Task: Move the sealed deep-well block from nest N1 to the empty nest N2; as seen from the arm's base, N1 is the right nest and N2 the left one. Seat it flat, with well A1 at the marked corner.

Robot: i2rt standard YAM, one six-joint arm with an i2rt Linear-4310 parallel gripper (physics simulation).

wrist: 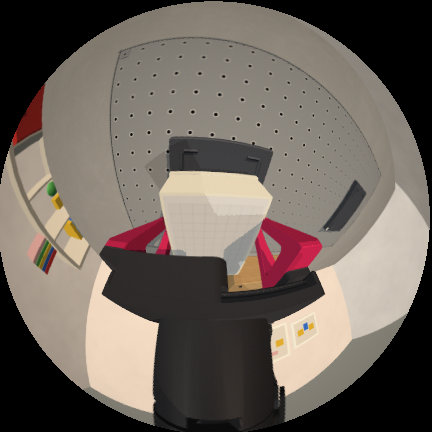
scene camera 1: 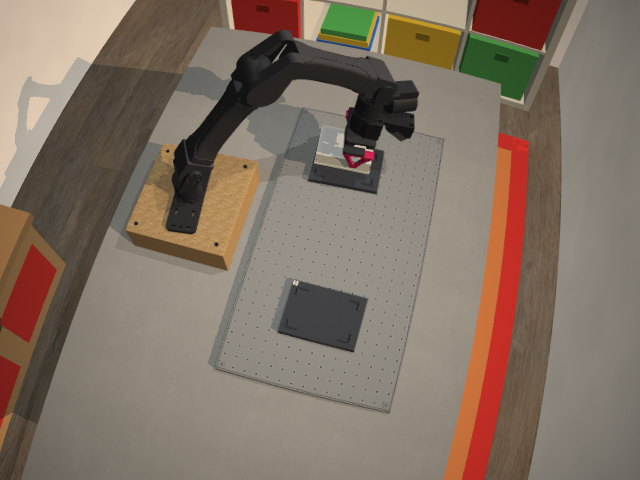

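The sealed deep-well block [scene camera 1: 328, 159] [wrist: 200, 215], pale with a clear lid, is between the red fingers of my gripper [scene camera 1: 352, 135] [wrist: 212, 217], which is shut on it. The block looks about level and is low over nest N2 [scene camera 1: 343, 181] [wrist: 217, 159], the upper dark nest in the scene view. A strip of N2 with two corner brackets shows beyond the block in the wrist view. Any gap beneath the block is hidden, as is N2's marked corner; well A1 cannot be made out. Nest N1 [scene camera 1: 323, 316] [wrist: 345, 207], the lower one in the scene view, is empty, with a white corner mark [scene camera 1: 295, 282].
Both nests are on a perforated plate [scene camera 1: 336, 232] [wrist: 205, 125]. The arm stands on a wooden base block [scene camera 1: 222, 206] [wrist: 250, 272] left of the plate in the scene view. A shelf unit [scene camera 1: 535, 83] with coloured drawers stands beyond the table's upper edge.
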